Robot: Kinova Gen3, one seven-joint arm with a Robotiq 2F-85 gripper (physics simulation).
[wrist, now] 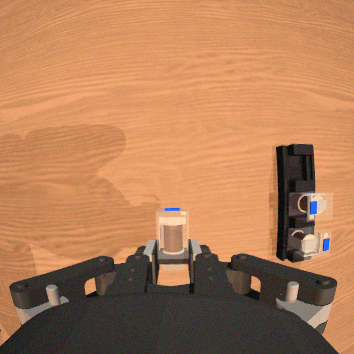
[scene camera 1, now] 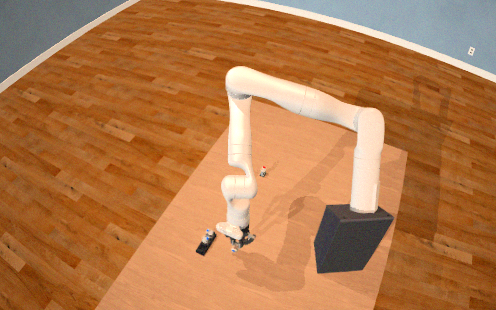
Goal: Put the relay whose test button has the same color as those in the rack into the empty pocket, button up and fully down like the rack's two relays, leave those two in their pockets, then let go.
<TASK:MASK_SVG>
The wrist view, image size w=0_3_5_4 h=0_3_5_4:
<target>my gripper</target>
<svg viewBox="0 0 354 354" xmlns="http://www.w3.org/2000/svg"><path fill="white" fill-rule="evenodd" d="M337 281L329 276L294 268L246 253L234 254L230 257L230 261L219 261L217 254L211 253L207 245L199 244L197 238L189 238L188 273L190 283L178 285L156 284L159 271L156 239L148 239L147 244L137 247L134 254L126 257L125 262L114 263L112 257L99 255L66 267L12 282L9 285L9 290L21 326L0 345L0 354L339 354L321 335L329 316ZM94 277L96 290L85 295L84 284L88 279ZM251 275L259 279L260 291L250 288Z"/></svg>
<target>blue-button relay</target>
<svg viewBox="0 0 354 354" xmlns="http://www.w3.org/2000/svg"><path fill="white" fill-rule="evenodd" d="M158 207L155 211L157 262L162 264L162 270L184 270L185 264L188 264L188 209L186 206Z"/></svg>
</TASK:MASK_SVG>
